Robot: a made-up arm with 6 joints.
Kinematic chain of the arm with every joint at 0, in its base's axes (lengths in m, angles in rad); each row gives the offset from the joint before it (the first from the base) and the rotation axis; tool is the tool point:
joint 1: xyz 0 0 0.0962 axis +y
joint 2: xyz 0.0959 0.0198 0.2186 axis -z
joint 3: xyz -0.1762 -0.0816 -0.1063 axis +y
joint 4: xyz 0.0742 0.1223 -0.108 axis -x
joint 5: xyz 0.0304 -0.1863 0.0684 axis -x
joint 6: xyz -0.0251 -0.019 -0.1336 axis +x
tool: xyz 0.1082 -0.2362 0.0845
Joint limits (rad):
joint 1: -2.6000..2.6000
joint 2: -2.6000..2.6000
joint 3: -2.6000..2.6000
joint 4: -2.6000..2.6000
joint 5: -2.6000..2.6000
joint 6: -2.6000..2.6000
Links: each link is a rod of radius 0.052 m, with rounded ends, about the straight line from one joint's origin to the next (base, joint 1, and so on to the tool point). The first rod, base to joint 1, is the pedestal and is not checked.
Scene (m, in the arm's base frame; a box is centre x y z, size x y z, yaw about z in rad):
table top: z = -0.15
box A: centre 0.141 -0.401 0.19 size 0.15 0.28 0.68 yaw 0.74
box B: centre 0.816 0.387 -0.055 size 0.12 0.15 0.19 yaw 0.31
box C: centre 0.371 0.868 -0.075 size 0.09 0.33 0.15 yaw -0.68
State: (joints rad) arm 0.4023 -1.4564 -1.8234 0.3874 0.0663 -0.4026
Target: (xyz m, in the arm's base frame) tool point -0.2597 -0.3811 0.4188
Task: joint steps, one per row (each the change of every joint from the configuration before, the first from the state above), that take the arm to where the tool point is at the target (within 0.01 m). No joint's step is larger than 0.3 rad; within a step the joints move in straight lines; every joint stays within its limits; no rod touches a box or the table.
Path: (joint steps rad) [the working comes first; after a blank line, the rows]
Joints at the target: -0.9078 -0.4690 -2.4623 -0.1948 -0.3139 -0.0874
Straight joint move there: touches box A.

1: -0.2639 -0.1382 0.0421 -0.2780 -0.2813 -0.1578
2: -0.2639 -0.1381 0.0421 -0.2780 -0.2812 -0.1577
3: -0.2639 -0.1382 0.0422 -0.2780 -0.2813 -0.1578
4: -0.2639 -0.1382 0.0421 -0.2781 -0.2812 -0.1577
5: -0.0424 0.2567 -0.1346 0.0883 0.1241 0.1577
6: -0.0424 0.2567 -0.1346 0.0884 0.1241 0.1577
7: -0.0425 0.2566 -0.1345 0.0883 0.1242 0.1577
8: -0.0424 0.2567 -0.1346 0.0883 0.1241 0.1577
9: -0.0424 0.2567 -0.1345 0.0883 0.1241 0.1577
10: -0.0424 0.2567 -0.1346 0.0883 0.1242 0.1577

